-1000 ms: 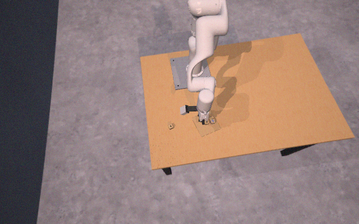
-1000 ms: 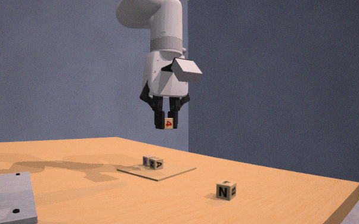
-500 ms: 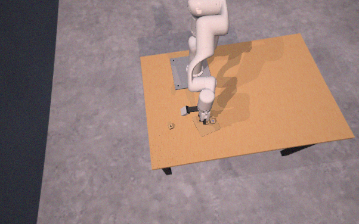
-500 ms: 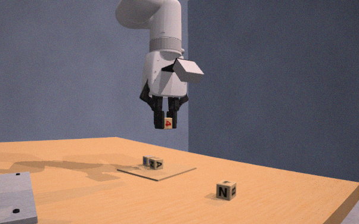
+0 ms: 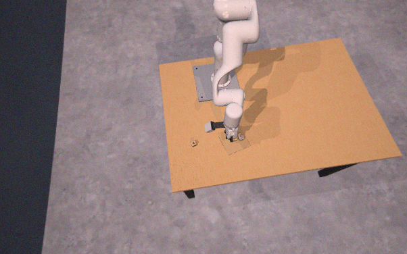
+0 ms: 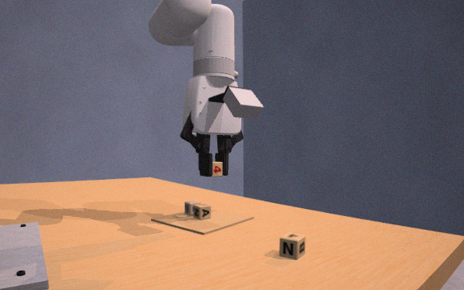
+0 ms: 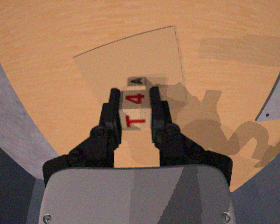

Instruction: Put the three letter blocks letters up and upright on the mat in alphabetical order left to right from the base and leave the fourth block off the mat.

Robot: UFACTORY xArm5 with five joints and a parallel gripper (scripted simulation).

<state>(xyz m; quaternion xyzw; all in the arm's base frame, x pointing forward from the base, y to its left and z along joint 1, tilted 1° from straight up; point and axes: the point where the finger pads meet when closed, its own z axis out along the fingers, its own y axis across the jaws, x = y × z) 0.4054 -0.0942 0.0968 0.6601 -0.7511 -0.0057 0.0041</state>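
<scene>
My hand is 11 cm above the thin tan mat, 4 cm to the right of it and 1 cm short of it. From my hand the other things lie so: blue-lettered block 9 cm below, 8 cm to the left, 1 cm ahead; black-lettered block 19 cm to the right, 10 cm below, 3 cm behind; red-lettered block 1 cm below.
</scene>
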